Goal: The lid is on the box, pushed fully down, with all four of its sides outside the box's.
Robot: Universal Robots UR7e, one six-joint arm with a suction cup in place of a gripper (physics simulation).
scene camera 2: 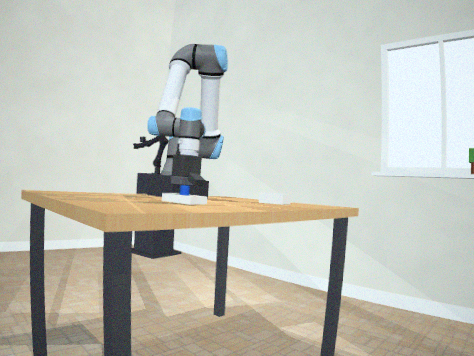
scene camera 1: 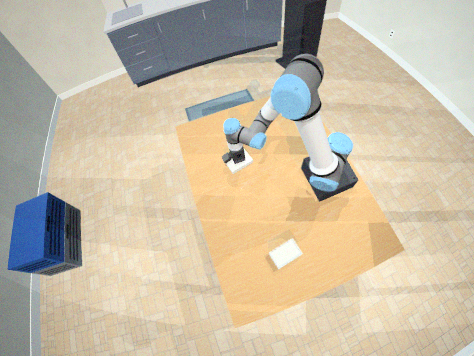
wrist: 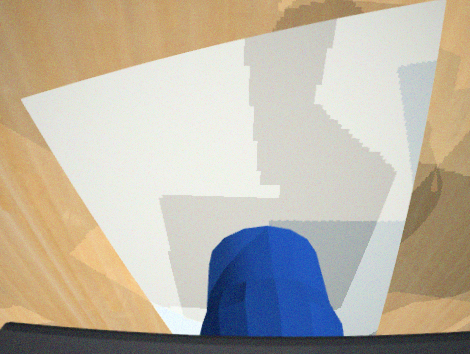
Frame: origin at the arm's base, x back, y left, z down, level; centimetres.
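Seen in the pictures: end effector, tool point: (scene camera 2: 184, 198) (wrist: 259, 239).
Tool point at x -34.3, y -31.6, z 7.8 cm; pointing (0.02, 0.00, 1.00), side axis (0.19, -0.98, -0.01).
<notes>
Offsets run from my tool point to a thing's middle.
The white lid {dz +0.1, dx +0.0, dy +0.1 cm} (scene camera 1: 236, 168) (scene camera 2: 176, 198) (wrist: 190, 140) lies flat on the table, top face up. My gripper (scene camera 1: 240, 160) (scene camera 2: 185, 190) (wrist: 270, 280), a blue suction cup, stands upright on the lid's top face, touching it and holding it. In the wrist view the cup hides part of the lid's near side. The white box {dz -0.5, dx -7.3, dy +55.1 cm} (scene camera 1: 285, 254) (scene camera 2: 273, 198) stands apart from the lid on the table, open side up, with its thin rim showing in scene camera 1. The box does not show in the wrist view.
The wooden table (scene camera 1: 215, 215) (scene camera 2: 225, 218) carries the lid, the box and the arm's dark base (scene camera 1: 345, 185). A blue cabinet (scene camera 1: 35, 232) stands on the floor at the left. Grey kitchen cabinets (scene camera 1: 185, 42) and a black stand (scene camera 1: 302, 30) are beyond the table.
</notes>
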